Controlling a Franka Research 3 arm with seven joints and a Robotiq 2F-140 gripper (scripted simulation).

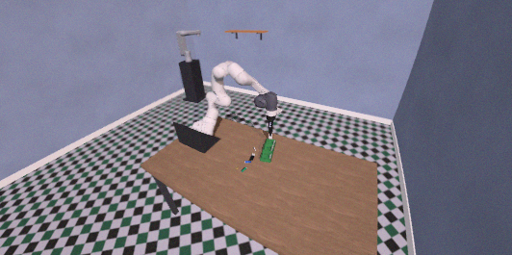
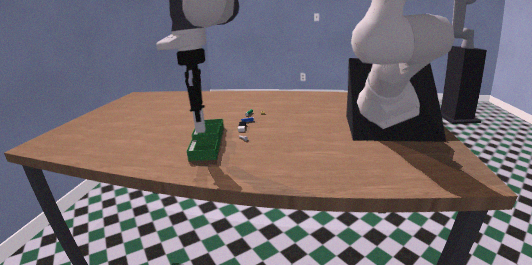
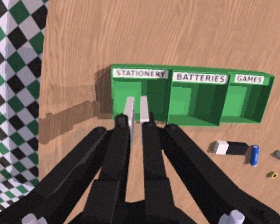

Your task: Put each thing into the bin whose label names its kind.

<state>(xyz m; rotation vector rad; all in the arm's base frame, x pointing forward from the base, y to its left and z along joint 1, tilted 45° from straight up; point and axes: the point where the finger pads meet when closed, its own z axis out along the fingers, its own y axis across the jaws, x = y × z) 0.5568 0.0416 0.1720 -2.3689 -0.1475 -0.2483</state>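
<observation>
Right now the blue cylinder is 100 mm behind my hand, 260 mm to the right of it and 100 mm below it. The rest, counted from my hand: grey piece (110 mm behind, 100 mm to the right, 100 mm below); joined green bins (10 mm ahead, 90 mm to the right, 90 mm below); black-and-white block (90 mm behind, 190 mm to the right, 100 mm below).
</observation>
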